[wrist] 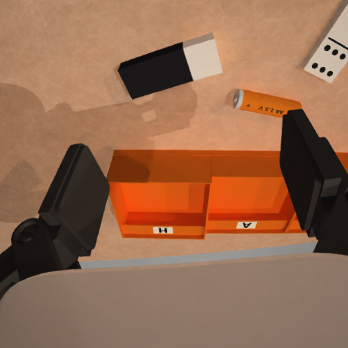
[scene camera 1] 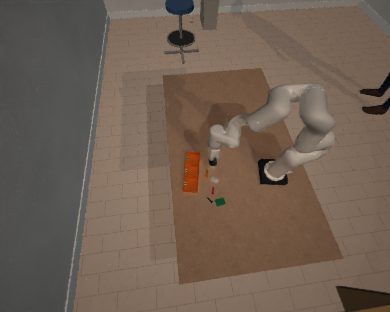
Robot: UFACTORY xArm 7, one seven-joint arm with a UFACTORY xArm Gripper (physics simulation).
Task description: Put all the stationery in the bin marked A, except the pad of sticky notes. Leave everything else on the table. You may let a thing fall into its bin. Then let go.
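Places are measured from the arm's base along level axes (x ahead, y left, z up), in millimetres.
Pixels of known places: gripper, fingertip midpoint: (scene camera 1: 211,158); arm's base at its link origin: (scene camera 1: 274,170).
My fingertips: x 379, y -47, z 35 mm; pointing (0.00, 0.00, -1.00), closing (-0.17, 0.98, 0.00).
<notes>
For each thing: its middle in the pictures, then the offset to it from my fingertips.
- bin marked A at the middle of its body: (scene camera 1: 192,171) 116 mm ahead, 61 mm left, 68 mm down
- orange battery at the middle of its body: (scene camera 1: 207,172) 23 mm ahead, 59 mm left, 81 mm down
- white domino at the middle of its body: (scene camera 1: 214,179) 23 mm back, 101 mm left, 85 mm down
- red battery at the middle of its body: (scene camera 1: 213,190) 15 mm back, 170 mm left, 83 mm down
- black bolt at the middle of its body: (scene camera 1: 209,200) 4 mm ahead, 230 mm left, 83 mm down
A black-and-white eraser (wrist: 170,65) lies flat beyond the orange tray in the wrist view. The bin marked A (wrist: 245,195) (scene camera 1: 191,171) is the tray's middle compartment, and nothing shows inside it. A green pad of sticky notes (scene camera 1: 220,202) lies at the near end of the row of things in the scene view; it does not show in the wrist view. My gripper (scene camera 1: 213,162) (wrist: 185,151) is open and empty, above the table near the eraser's end of the row. In the scene view the dark fingers and the eraser are hard to tell apart.
An orange battery (wrist: 267,103) (scene camera 1: 207,173) lies between the tray and a white domino (wrist: 330,55) (scene camera 1: 214,179). A red battery (scene camera 1: 213,190) and a black bolt (scene camera 1: 210,200) lie further along. Bin H (wrist: 162,197) adjoins bin A; my right finger partly hides the third bin in the wrist view.
</notes>
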